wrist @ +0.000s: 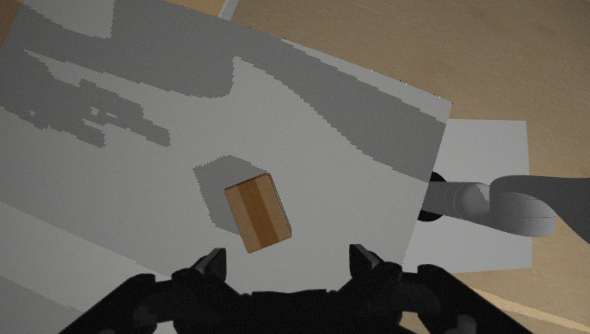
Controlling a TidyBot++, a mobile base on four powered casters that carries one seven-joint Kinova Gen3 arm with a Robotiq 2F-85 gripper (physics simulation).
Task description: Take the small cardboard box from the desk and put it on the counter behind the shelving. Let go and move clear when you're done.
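Seen in the pictures: gripper, fingertip midpoint: (288, 260); arm's base at its link origin: (427, 196).
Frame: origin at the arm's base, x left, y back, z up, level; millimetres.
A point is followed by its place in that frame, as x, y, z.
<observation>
The small cardboard box (258, 213) {-13, -466, 374} lies on the grey-white desk (340, 200) {-24, -350, 324} near the middle of the wrist view, seen from above, with a darker brown tape strip along its top. It is turned slightly relative to the fingers. My gripper (288, 260) {-1, -427, 500} is open at the bottom of the view, above the desk. The box shows ahead of the fingers, nearer the left fingertip, with no finger touching it. How far the gripper is above the box is hard to tell. The counter and the shelving do not show.
The desk's edge runs along the upper right. Beyond it is wooden floor (500, 65) {-668, 729, -396}. At the right, the robot's white base (490, 145) {-163, 243, -14} and part of its grey arm (465, 200) {-7, -42, 201} show beside the desk edge. Shadows fall across the desk top.
</observation>
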